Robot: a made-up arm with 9 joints. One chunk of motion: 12 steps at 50 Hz.
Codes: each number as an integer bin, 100 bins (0 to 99) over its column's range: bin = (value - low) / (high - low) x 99, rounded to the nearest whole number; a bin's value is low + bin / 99 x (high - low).
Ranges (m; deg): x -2.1..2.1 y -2.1..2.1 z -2.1..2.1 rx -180..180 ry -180..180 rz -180..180
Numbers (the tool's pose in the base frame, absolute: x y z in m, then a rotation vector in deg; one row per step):
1: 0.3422 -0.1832 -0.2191 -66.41 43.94 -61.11
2: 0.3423 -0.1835 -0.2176 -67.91 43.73 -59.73
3: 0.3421 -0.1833 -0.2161 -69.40 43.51 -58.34
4: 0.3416 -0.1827 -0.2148 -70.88 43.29 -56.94
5: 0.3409 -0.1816 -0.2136 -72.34 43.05 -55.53
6: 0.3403 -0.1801 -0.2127 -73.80 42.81 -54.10
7: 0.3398 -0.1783 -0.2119 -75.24 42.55 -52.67
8: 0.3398 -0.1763 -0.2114 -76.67 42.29 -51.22
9: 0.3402 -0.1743 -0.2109 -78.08 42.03 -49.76
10: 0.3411 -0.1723 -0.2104 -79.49 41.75 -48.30
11: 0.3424 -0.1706 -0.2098 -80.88 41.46 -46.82
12: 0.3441 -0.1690 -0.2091 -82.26 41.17 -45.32
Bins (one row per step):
1: 58 45 44 31 62 33
2: 58 45 44 31 62 33
3: 58 45 44 30 61 33
4: 58 45 44 30 61 34
5: 58 45 44 30 61 34
6: 58 45 44 29 61 35
7: 58 45 45 29 61 35
8: 58 45 45 28 61 35
9: 58 45 45 28 61 36
10: 58 45 45 28 61 36
11: 58 45 45 27 61 37
12: 58 46 45 27 61 37

